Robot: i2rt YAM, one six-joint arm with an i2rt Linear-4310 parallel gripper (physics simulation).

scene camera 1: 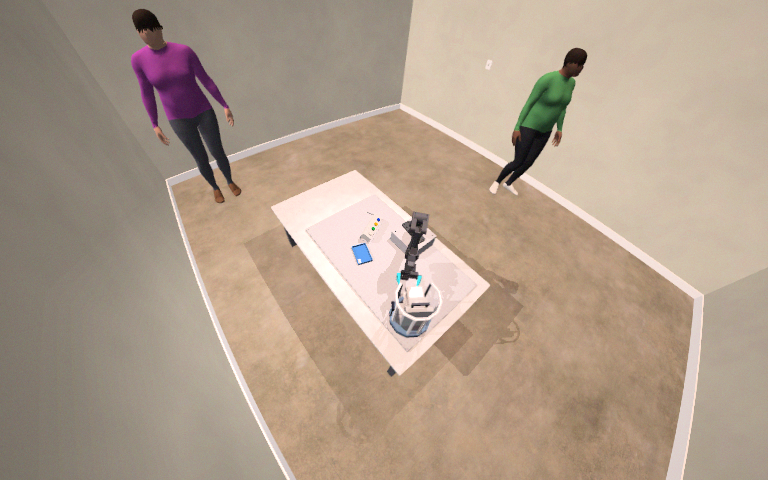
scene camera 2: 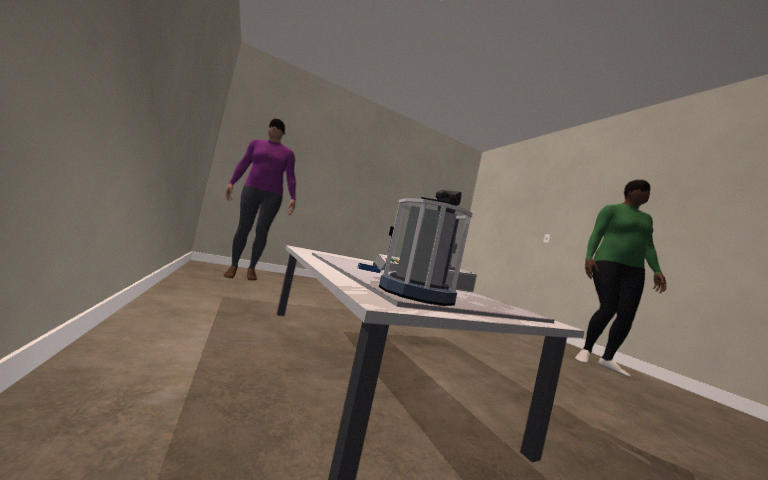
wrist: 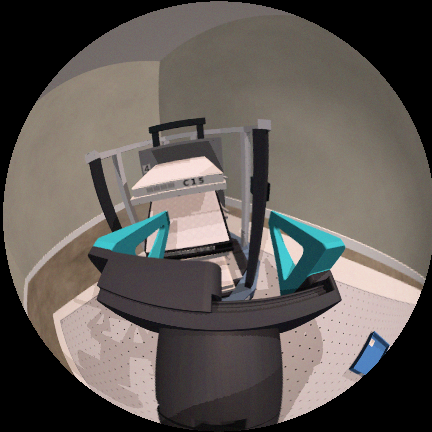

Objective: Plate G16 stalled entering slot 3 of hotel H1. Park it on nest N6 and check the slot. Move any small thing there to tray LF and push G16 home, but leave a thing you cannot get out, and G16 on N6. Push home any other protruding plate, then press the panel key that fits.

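Places are measured from the arm's base along level axes (x down, y left, z ahead), in millimetres.
Pixels of known places: gripper, between the fingertips: [scene camera 1: 407, 288] [wrist: 218, 216].
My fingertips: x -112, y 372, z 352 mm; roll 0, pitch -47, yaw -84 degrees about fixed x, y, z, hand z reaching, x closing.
For each thing: its top centre in the pictures, then the offset to it from my fingertips.
- white plate marked C15, centre of its top: [wrist: 177, 166] [scene camera 1: 416, 296] dx -38, dy +76, dz +5 mm
- black-edged plate, centre of its top: [wrist: 179, 184] dx -21, dy +55, dz -6 mm
- pale plate, centre of its top: [wrist: 194, 254] dx +85, dy +53, dz -8 mm
- panel, centre of its top: [scene camera 2: 392, 256] [scene camera 1: 371, 223] dx +121, dy -597, dz -139 mm
- blue tray, centre of its top: [scene camera 2: 369, 266] [scene camera 1: 361, 252] dx +187, dy -447, dz +32 mm
My gripper [scene camera 1: 409, 278] [wrist: 218, 216] is open and empty, its cyan fingers in front of the round cage of hotel H1 [scene camera 1: 408, 332] [scene camera 2: 417, 288] [wrist: 259, 200]. In the wrist view, a white plate marked C15 [wrist: 194, 181] sits high in the hotel, beside a mark 4. Below it is a black-edged plate [wrist: 192, 225], its label too small to read. A pale plate [wrist: 225, 270] shows lower, partly hidden by the gripper body. G16, slot 3's inside and nest N6 cannot be made out. A panel [scene camera 1: 369, 233] has coloured keys. A blue tray [scene camera 1: 361, 254] [scene camera 2: 368, 266] [wrist: 370, 354] shows no readable name.
A grey box [scene camera 1: 427, 244] [scene camera 2: 466, 281] stands beside the arm on the table [scene camera 1: 317, 198] [scene camera 2: 470, 323]. The hotel's dark front posts stand on both sides of the plates. A person in purple [scene camera 1: 172, 82] [scene camera 2: 269, 166] and one in green [scene camera 1: 546, 101] [scene camera 2: 625, 234] stand away from the table.
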